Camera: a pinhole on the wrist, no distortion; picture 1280 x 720 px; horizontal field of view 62.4 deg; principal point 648.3 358.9 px. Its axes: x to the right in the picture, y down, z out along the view. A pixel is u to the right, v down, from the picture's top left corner.
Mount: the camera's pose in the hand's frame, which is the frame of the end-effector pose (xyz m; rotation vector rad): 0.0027 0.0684 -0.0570 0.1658 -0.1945 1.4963
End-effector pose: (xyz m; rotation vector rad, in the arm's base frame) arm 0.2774 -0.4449 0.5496 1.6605 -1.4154 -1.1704
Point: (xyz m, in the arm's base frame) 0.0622 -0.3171 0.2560
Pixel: 201 471
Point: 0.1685 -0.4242 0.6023
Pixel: 1022 646
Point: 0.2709 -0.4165 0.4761
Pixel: outside the picture
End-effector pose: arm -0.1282 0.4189 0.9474 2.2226 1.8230 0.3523
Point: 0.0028 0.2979 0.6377
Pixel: 798 625
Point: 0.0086 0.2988 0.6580
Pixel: 828 634
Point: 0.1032 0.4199 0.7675
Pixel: 1238 228
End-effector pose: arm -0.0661 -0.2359 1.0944 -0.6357 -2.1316 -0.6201
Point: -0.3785 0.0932 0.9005
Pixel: 796 171
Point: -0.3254 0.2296 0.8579
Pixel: 1035 259
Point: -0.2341 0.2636 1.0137
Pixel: outside the picture
